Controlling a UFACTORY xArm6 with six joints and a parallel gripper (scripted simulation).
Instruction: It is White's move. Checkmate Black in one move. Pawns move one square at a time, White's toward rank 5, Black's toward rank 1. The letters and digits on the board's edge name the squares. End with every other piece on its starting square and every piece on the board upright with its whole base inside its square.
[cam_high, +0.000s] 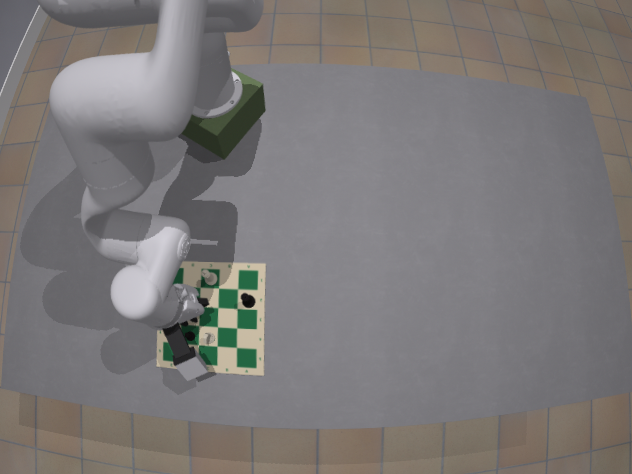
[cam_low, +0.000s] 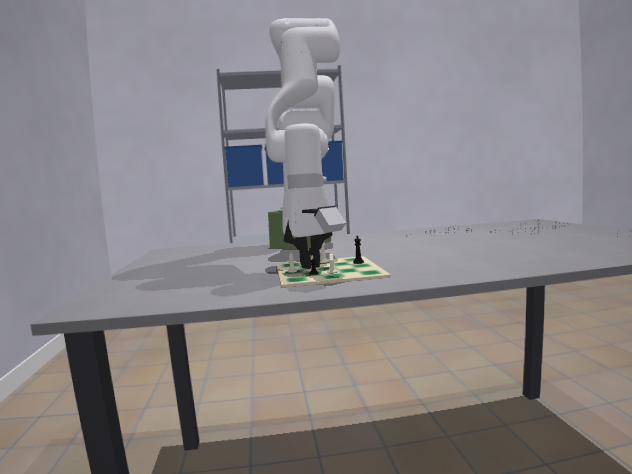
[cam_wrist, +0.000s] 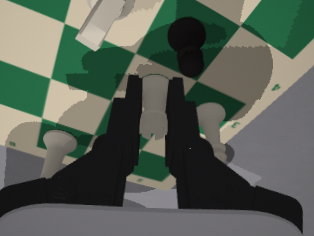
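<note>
Right now my hand is 40 mm short of the black pawn and 10 mm above it. From my hand the other things lie so: white pawn 10 mm below; then green-and-cream chessboard 10 mm behind, 40 mm to the left, 30 mm below; then white knight 40 mm ahead, 40 mm to the left, 10 mm below.
</note>
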